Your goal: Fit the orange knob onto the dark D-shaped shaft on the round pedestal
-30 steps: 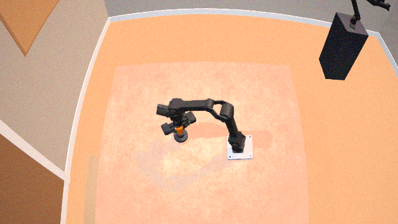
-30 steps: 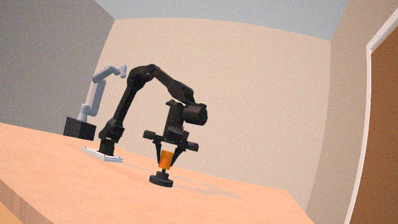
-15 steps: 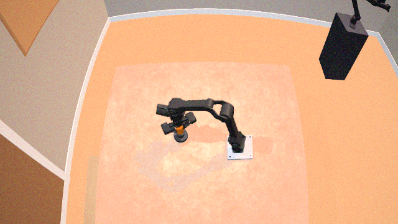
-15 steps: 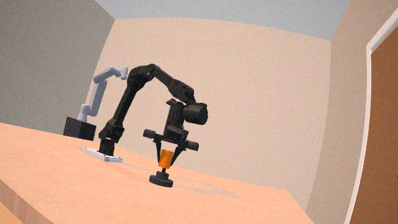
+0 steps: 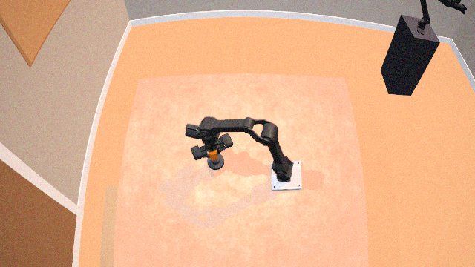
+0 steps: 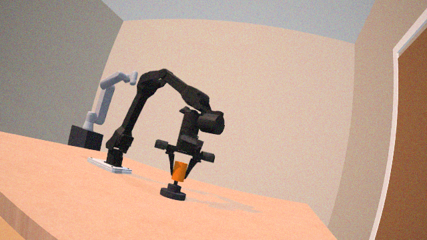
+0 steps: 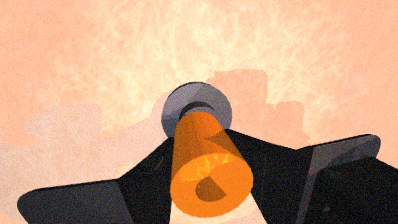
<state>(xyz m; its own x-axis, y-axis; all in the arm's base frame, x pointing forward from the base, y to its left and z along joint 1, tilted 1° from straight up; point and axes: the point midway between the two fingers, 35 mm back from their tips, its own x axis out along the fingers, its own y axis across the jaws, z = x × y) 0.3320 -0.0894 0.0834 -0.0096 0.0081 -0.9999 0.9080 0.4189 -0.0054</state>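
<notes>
The round dark pedestal is 4 cm below my gripper tip and 1 cm behind it. The rest, counted from my gripper tip: orange knob 2 cm above.
</notes>
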